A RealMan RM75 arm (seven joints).
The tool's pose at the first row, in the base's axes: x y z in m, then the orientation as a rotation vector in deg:
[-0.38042 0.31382 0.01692 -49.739 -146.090 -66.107]
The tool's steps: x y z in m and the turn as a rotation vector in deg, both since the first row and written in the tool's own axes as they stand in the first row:
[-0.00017 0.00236 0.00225 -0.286 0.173 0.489]
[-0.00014 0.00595 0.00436 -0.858 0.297 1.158]
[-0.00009 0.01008 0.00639 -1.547 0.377 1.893]
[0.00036 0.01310 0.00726 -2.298 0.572 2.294]
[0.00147 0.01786 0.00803 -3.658 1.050 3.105]
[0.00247 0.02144 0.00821 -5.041 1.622 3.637]
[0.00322 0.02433 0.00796 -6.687 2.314 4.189]
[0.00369 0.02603 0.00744 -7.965 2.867 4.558]
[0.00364 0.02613 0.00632 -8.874 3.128 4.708]
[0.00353 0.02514 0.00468 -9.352 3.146 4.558]
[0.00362 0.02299 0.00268 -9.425 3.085 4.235]
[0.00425 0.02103 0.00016 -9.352 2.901 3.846]
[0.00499 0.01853 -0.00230 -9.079 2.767 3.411]
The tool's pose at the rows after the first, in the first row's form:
[-0.37878 0.31664 0.01679 -50.241 -145.495 -66.384]
[-0.37657 0.32008 0.01760 -51.055 -144.700 -66.990]
[-0.37407 0.32375 0.01880 -52.003 -143.841 -67.725]
[-0.37260 0.32615 0.02026 -52.481 -143.105 -68.654]
[-0.37063 0.32967 0.02313 -53.334 -141.595 -70.314]
[-0.36931 0.33209 0.02563 -53.784 -140.187 -72.083]
[-0.36821 0.33373 0.02788 -54.203 -138.536 -74.193]
[-0.36761 0.33443 0.02947 -54.438 -137.267 -75.835]
[-0.36756 0.33363 0.03027 -54.580 -136.539 -77.019]
[-0.36814 0.33186 0.03071 -54.491 -136.415 -77.706]
[-0.36958 0.32930 0.03077 -54.187 -136.668 -77.904]
[-0.37137 0.32668 0.03151 -53.877 -137.133 -77.919]
[-0.37356 0.32388 0.03193 -53.433 -137.685 -77.685]

